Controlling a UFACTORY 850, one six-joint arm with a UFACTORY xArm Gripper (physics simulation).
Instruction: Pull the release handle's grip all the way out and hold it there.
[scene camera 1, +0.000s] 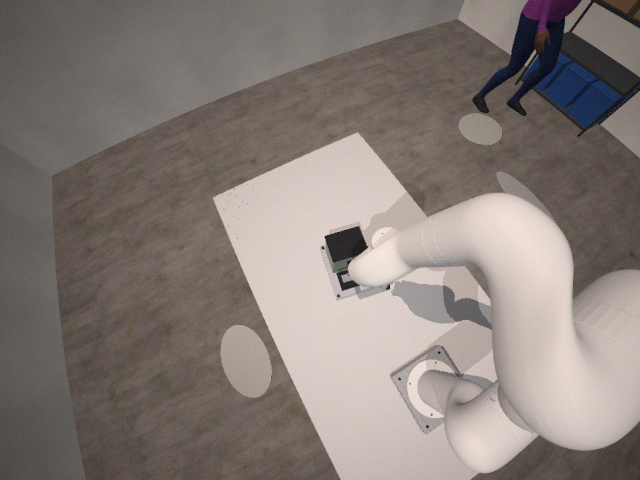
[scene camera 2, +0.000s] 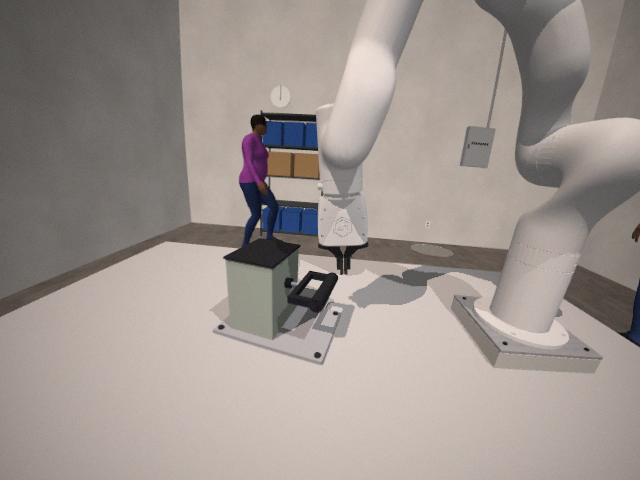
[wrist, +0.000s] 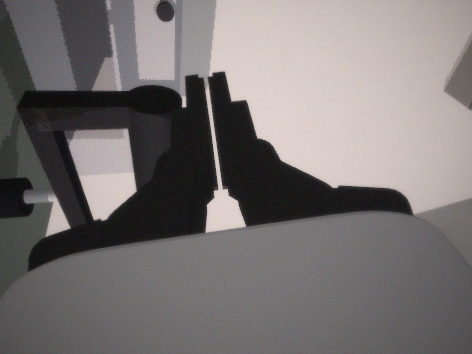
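The release handle is a black rectangular frame with a thick round grip (scene camera 2: 326, 291) (wrist: 151, 145) on its outer side. It stands out from a pale green housing (scene camera 2: 250, 297) with a black lid, joined by a short light rod (wrist: 40, 196). My gripper (scene camera 2: 343, 270) (wrist: 209, 102) is shut and empty, its two fingers nearly together. In the wrist view the fingers are just to the right of the grip and partly cover its edge; the grip is not between them. In scene camera 2 the fingertips are above and beyond the grip. The arm hides the gripper in scene camera 1.
The housing stands on a grey base plate (scene camera 2: 305, 345) with dark bolts, on the white table (scene camera 2: 155, 403) (scene camera 1: 289, 248). The arm's mounting plate (scene camera 2: 547, 360) (scene camera 1: 403, 395) is to the right. A person (scene camera 2: 253, 160) (scene camera 1: 542, 41) stands beyond the table near a shelf unit.
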